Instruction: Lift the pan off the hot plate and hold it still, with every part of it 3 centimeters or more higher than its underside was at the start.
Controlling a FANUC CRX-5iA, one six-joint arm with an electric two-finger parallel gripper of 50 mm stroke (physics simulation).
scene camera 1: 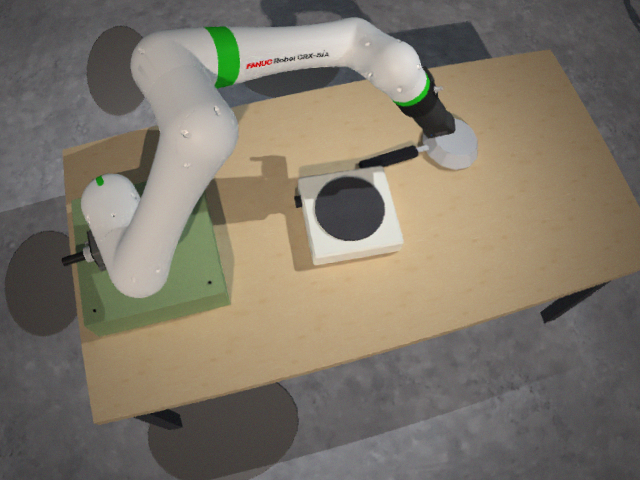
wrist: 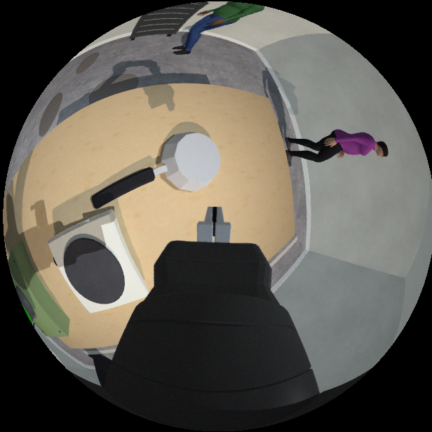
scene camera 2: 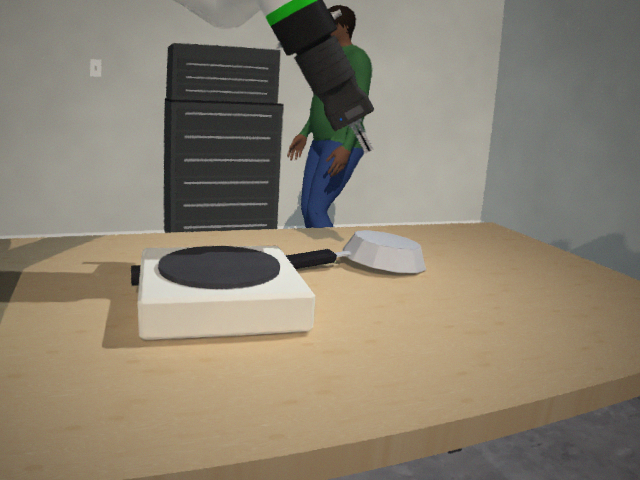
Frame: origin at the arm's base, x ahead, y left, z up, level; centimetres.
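Seen in the pictures: gripper, fingertip midpoint: [scene camera 1: 448, 130] [scene camera 2: 368, 150].
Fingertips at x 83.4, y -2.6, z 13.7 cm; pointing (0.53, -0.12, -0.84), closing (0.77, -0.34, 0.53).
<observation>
Offsets run from my fingertips to a thing's top centre. Level surfaces: height alone.
The pan lies upside down on the table beyond the hot plate. Its pale round body [scene camera 1: 457, 147] [scene camera 2: 385, 250] [wrist: 197, 161] has the flat underside facing up, slightly tilted. Its black handle @[dx -9.7, dy +8.7, dz -20.5 cm] [scene camera 1: 388, 156] [scene camera 2: 312, 258] [wrist: 124, 187] points back toward the rear right corner of the hot plate; whether they touch is unclear. The white hot plate @[dx -28.1, dy -4.8, dz -16.8 cm] [scene camera 1: 356, 251] [scene camera 2: 224, 316] [wrist: 134, 282] has a bare dark disc on top. My gripper [scene camera 2: 368, 148] [wrist: 214, 215] is shut and empty, well above the pan and apart from it. Its fingertips are hidden in scene camera 1's view.
The wooden table @[dz -24.1 cm] [scene camera 1: 465, 268] [scene camera 2: 439, 351] [wrist: 250, 150] carries the green base block [scene camera 1: 196, 279] [wrist: 47, 312] under my arm. A black knob @[dx -39.1, dy +2.9, dz -19.0 cm] [scene camera 1: 297, 201] sticks out from the hot plate's side. A person in green [scene camera 2: 323, 124] and a dark cabinet [scene camera 2: 222, 124] are behind the table.
</observation>
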